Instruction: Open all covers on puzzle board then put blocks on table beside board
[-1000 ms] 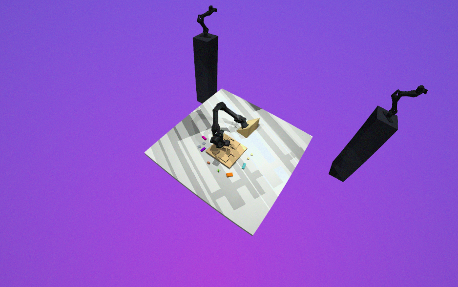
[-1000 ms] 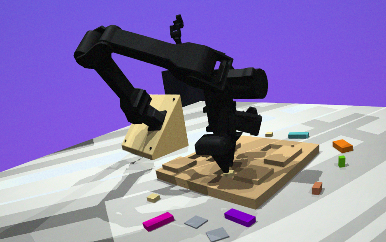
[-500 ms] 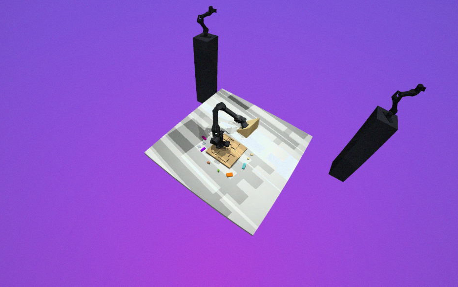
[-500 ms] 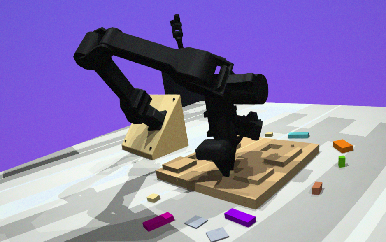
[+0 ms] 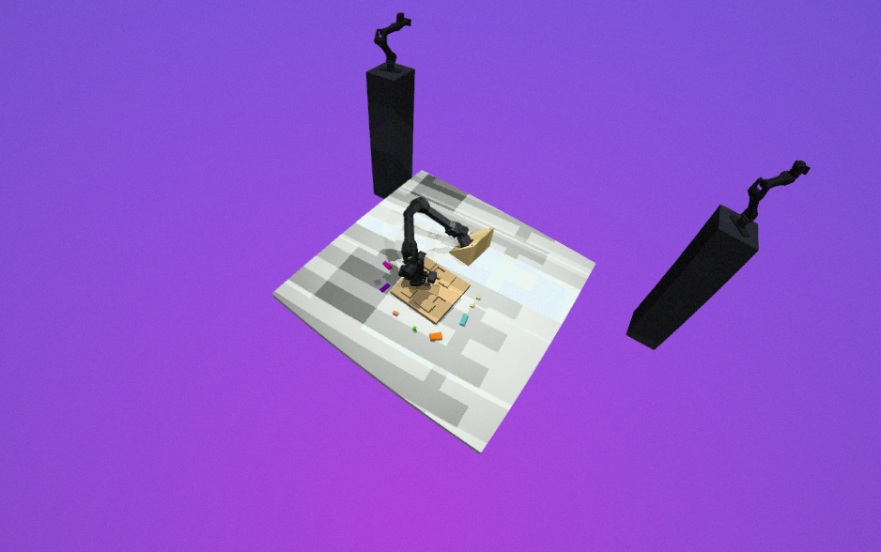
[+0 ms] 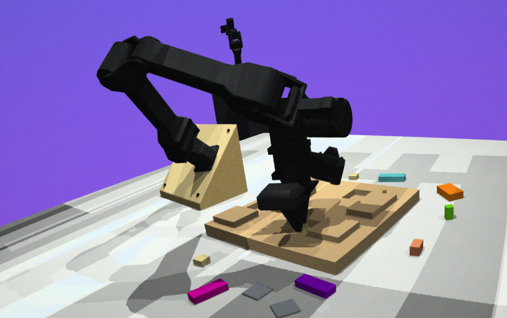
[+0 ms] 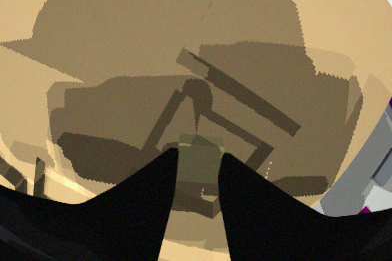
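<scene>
Now: the tan puzzle board 2 cm behind my gripper tip and 5 cm to the left of it. From my gripper tip the other things lie so: cyan piece 4 cm ahead, 31 cm to the left, 1 cm below; then magenta piece 1 cm behind, 21 cm to the right, 1 cm below; then purple piece 11 cm ahead, 13 cm to the right, 1 cm below.
</scene>
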